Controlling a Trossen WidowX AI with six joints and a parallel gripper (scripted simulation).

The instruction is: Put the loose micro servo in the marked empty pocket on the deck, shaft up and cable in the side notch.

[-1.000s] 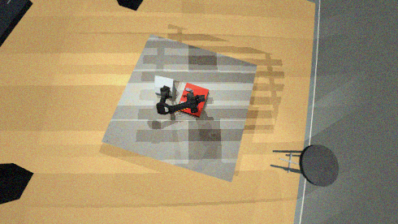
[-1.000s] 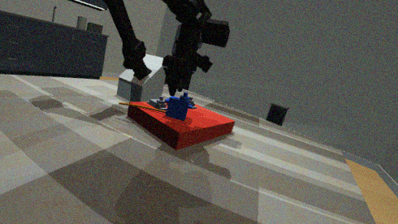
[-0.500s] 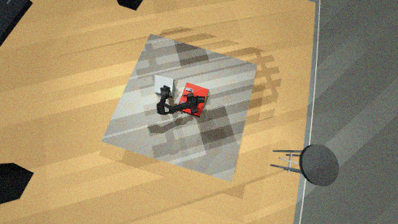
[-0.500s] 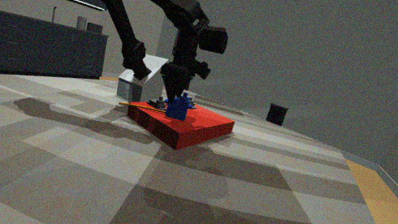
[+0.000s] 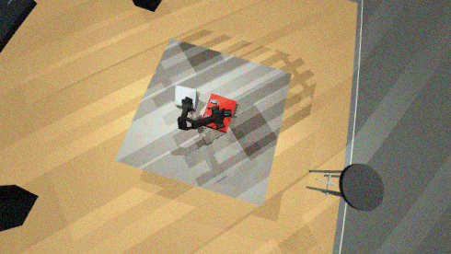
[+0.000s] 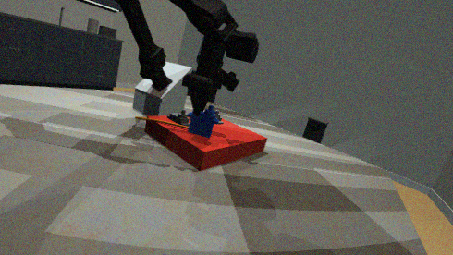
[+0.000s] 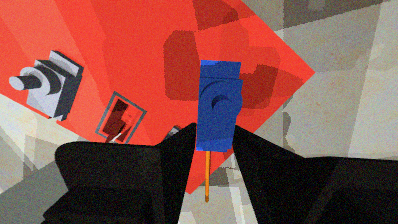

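Right now the red deck is 20 mm ahead of my gripper tip, 90 mm to the left of it and 70 mm below it.
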